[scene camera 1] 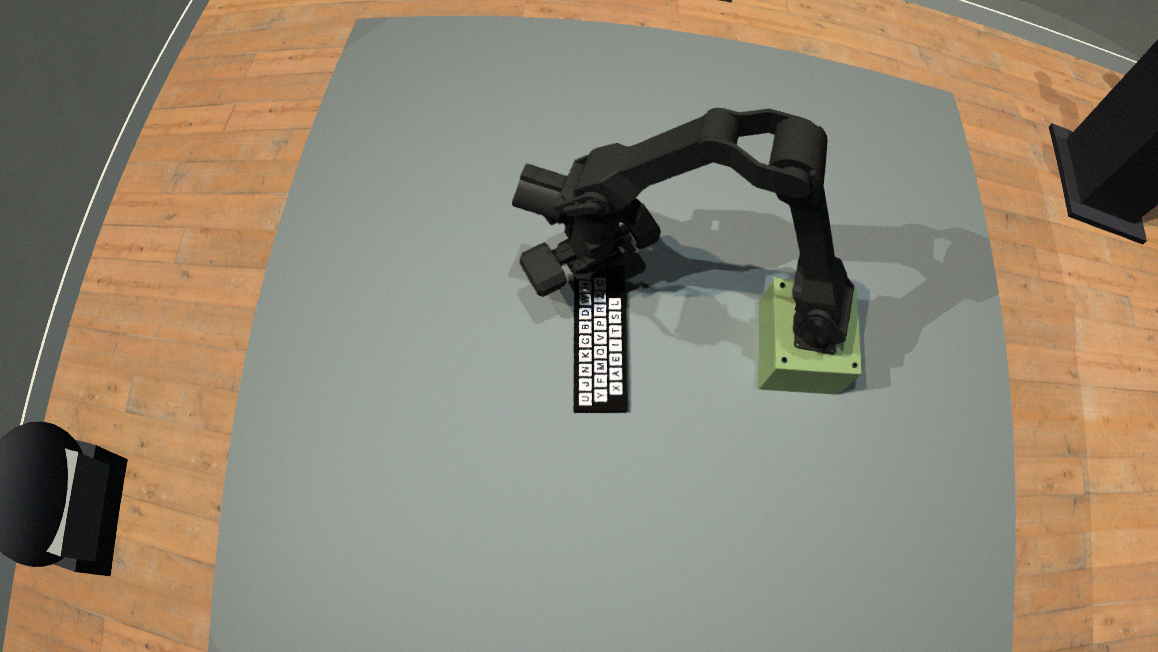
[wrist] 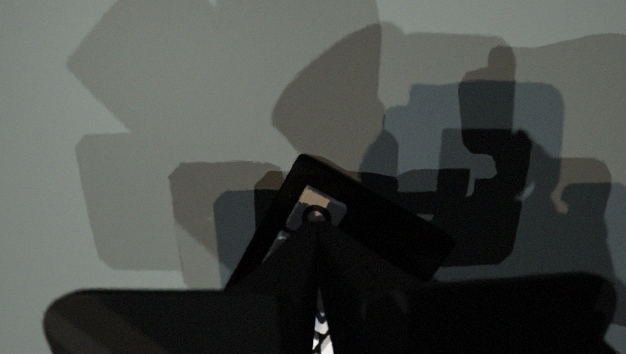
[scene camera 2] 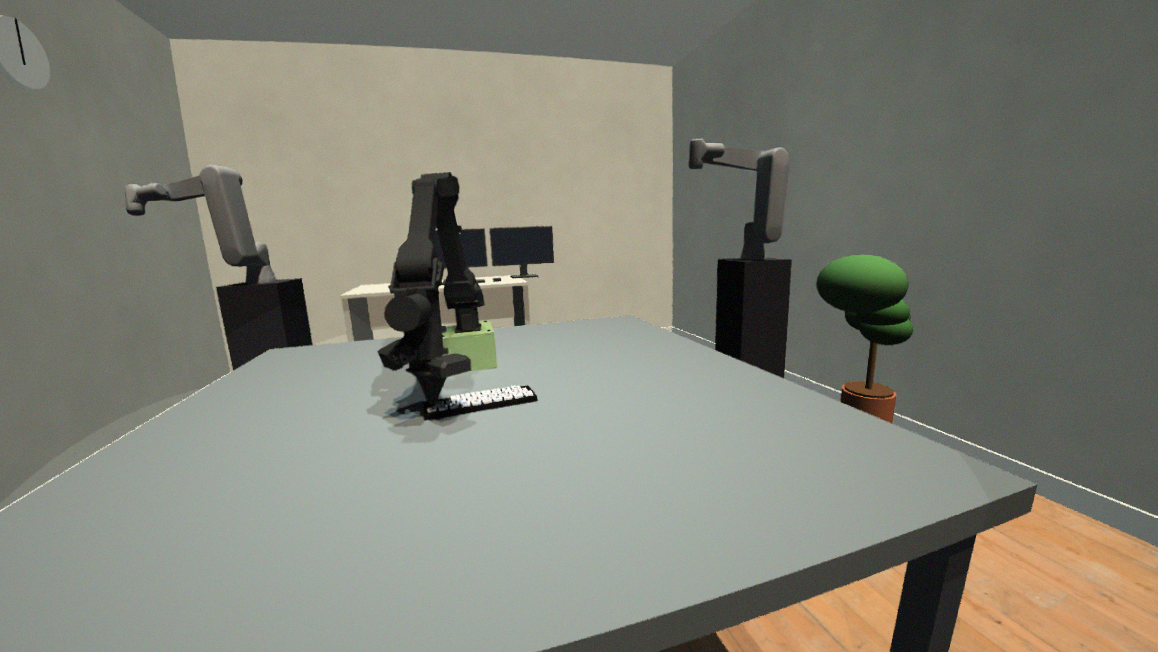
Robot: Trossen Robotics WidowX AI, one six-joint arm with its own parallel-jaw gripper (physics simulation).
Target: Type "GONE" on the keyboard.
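Frame: origin at the arm's base, x ahead, y left, z up, level; millimetres.
Seen in the pictures: gripper, between the fingertips: (scene camera 1: 586,272) (wrist: 316,233) (scene camera 2: 432,404); arm's base, origin of its link: (scene camera 1: 815,330) (scene camera 2: 468,329).
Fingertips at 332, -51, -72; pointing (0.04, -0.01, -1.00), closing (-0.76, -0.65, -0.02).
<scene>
Pixels of each thing's middle, then the offset from my fingertips to it, as dx, dy, dz. Level surfaces: height alone.
- black keyboard, middle of its body: (scene camera 1: 600,336) (scene camera 2: 480,400) -36, +86, -15
- G key, middle of its body: (scene camera 1: 585,341) -17, +99, -9
- N key, middle of its body: (scene camera 1: 585,370) -25, +140, -9
- E key, middle of its body: (scene camera 1: 615,359) -63, +117, -9
- O key, middle of its body: (wrist: 316,215) +2, -2, -9
- grey table, height of its surface: dz -23
A black keyboard (scene camera 1: 601,408) (scene camera 2: 484,405) (wrist: 390,231) with white lettered keys lies flat on the table. In scene camera 1, the G key (scene camera 1: 585,340), the N key (scene camera 1: 585,369) and the E key (scene camera 1: 615,358) show. My gripper (scene camera 2: 432,401) (wrist: 316,233) is shut and empty, pointing down at the keyboard's far end. In the wrist view its fingertips are at the corner key, the O key (wrist: 315,196), and hide part of it. Whether they touch or press it I cannot tell. In scene camera 1 the gripper's body hides the O key and the fingertips.
The arm stands on a green base block (scene camera 1: 810,380) (scene camera 2: 478,349), to the keyboard's right in scene camera 1. The grey table (scene camera 1: 421,518) (scene camera 2: 567,502) bears the arm's shadows around the keyboard. A potted plant (scene camera 2: 862,283) and two grey arms on black pedestals stand beyond the table.
</scene>
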